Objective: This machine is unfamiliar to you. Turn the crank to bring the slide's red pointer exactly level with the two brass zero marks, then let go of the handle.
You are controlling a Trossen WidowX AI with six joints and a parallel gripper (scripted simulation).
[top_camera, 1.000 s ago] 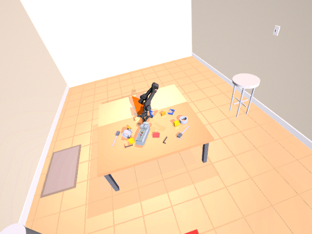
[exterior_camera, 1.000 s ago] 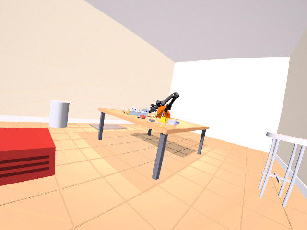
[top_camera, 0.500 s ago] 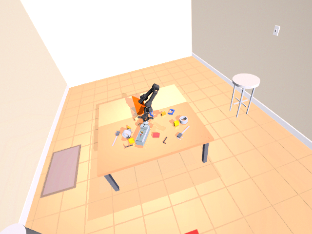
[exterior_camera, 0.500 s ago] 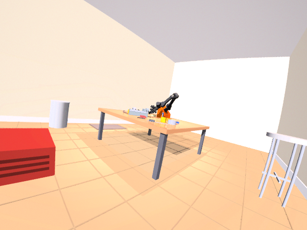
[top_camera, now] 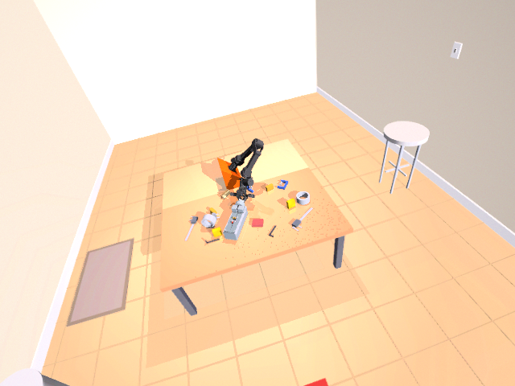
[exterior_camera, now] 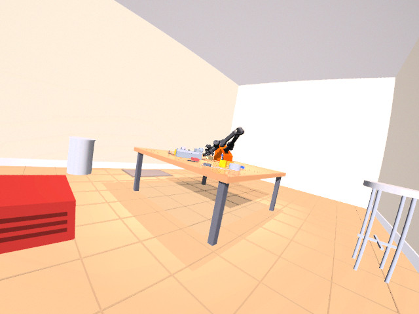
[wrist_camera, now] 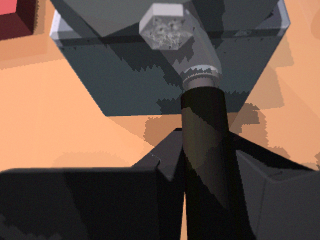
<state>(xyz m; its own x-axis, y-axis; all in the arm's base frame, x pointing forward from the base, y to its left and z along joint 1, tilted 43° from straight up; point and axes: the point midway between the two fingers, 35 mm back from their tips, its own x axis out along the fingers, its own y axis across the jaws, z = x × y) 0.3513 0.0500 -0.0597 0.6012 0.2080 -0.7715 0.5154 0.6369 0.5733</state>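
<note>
My gripper tip is now 30 mm below the dark crank handle, 20 mm past it and 10 mm to the right of it. The rest, counted from my gripper tip: red pointer: 180 mm ahead, 90 mm to the right, 50 mm above; then red block: 190 mm ahead, 80 mm to the left, 30 mm below.
</note>
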